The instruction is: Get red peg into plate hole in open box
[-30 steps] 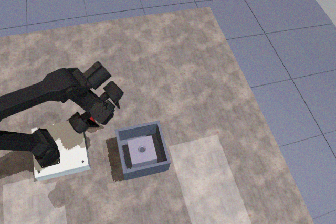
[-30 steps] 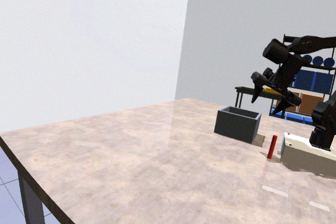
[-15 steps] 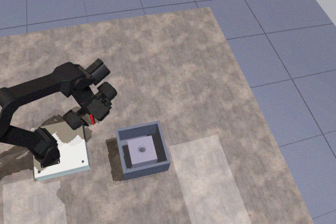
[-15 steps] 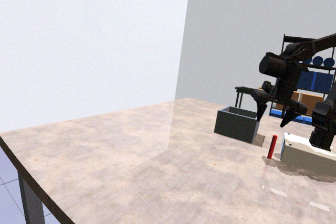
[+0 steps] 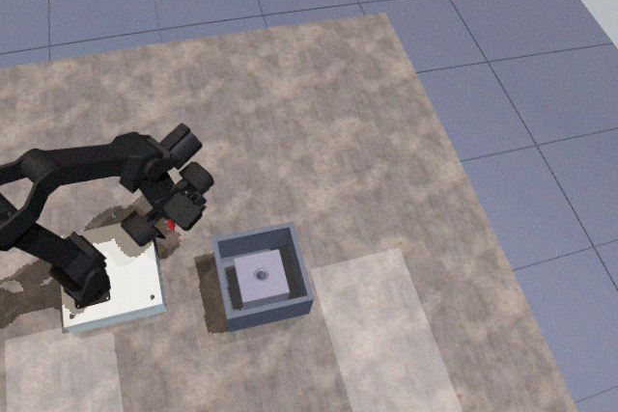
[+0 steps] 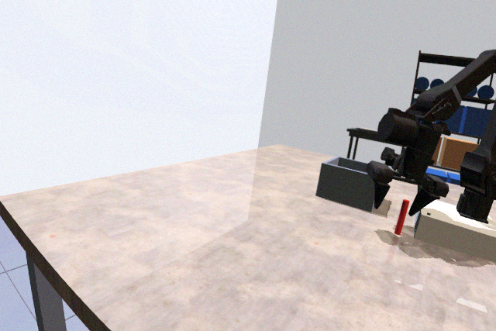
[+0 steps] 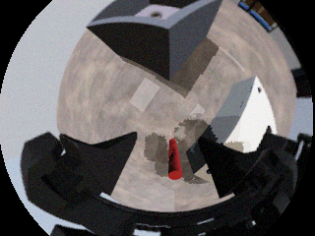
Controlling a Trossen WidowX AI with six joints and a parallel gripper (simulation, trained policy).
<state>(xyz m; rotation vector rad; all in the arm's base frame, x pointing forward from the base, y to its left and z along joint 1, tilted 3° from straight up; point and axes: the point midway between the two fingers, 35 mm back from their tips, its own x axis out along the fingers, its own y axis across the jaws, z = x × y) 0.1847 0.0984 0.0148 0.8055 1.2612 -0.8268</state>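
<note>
The red peg is 20 mm behind my gripper tip and 20 mm to the left of it. The rest, counted from my gripper tip: square plate 120 mm ahead, 160 mm to the right; then grey box 120 mm ahead, 160 mm to the right, 20 mm below.
</note>
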